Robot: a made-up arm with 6 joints. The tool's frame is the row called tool.
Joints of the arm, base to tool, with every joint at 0 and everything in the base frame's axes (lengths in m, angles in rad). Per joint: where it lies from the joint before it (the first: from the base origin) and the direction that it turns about. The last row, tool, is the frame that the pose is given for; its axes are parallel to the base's.
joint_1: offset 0 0 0.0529 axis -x
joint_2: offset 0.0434 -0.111 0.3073 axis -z
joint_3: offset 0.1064 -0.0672 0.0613 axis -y
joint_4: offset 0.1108 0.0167 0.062 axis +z
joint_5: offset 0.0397 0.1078 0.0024 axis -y
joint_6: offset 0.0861 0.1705 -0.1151 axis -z
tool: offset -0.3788 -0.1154 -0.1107
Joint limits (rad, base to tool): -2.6..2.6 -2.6..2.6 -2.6..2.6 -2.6..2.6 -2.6..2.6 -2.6..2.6
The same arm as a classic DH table. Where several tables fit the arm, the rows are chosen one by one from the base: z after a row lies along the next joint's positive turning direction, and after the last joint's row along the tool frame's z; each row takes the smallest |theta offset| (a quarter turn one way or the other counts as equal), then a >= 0, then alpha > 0; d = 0 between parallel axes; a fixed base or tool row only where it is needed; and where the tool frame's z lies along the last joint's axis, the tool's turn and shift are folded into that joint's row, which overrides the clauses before.
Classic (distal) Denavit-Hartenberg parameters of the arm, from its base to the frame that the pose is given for. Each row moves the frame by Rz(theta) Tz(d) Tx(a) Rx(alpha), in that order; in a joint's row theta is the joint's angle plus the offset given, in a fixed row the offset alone. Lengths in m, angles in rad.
base (fixed): d 0.0529, theta_offset -1.5708, a 0, alpha 1.5708
joint_1: d -0.0434, theta_offset 0, a 0.111, alpha 1.5708
joint_2: d -0.3686, theta_offset -1.5708, a 0.1064, alpha -1.5708
joint_3: d 0.0505, theta_offset 0, a 0.1108, alpha -1.5708
joint_4: d 0.0644, theta_offset 0, a 0.0397, alpha 1.5708
joint_5: d -0.2783, theta_offset 0, a 0.0861, alpha 1.5708
joint_6: d 0, theta_offset -0.2957, a -0.396, alpha 3.1416
tool (fixed): d -0.2258, theta_offset -0.2957, a 0, alpha 0
Joint limits (rad, base to tool): -2.6..2.6 -2.6..2.6 -2.6..2.6 -2.6..2.6 -2.6..2.6 -2.6..2.6

